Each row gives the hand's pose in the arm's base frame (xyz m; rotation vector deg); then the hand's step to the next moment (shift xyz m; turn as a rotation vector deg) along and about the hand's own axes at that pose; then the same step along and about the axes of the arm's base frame.
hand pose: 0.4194 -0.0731 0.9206 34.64 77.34 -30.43
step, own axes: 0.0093 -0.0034 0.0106 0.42 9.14 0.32
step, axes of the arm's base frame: 0.0068 -0.0097 -0.0083 6.41 6.52 0.48
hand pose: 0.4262 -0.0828 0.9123 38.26 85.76 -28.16
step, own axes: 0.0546 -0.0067 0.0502 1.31 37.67 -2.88
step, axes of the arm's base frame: 0.0344 -0.0330 -0.0572 23.29 29.66 2.60
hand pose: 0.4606 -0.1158 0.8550 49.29 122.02 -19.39
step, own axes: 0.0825 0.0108 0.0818 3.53 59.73 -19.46
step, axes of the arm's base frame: 0.0175 0.0057 -0.1152 27.64 55.09 12.64
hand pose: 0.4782 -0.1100 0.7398 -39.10 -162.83 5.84
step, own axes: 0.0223 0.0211 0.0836 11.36 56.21 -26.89
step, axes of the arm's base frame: -0.0289 0.0275 -0.0796 20.96 55.65 21.80
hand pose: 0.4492 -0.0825 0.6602 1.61 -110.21 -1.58
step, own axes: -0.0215 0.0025 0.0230 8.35 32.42 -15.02
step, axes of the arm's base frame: -0.0142 0.0033 -0.0280 11.01 32.04 14.09
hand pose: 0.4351 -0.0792 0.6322 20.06 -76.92 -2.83
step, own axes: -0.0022 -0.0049 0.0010 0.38 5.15 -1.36
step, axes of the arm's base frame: -0.0007 -0.0043 -0.0032 0.54 5.09 1.53
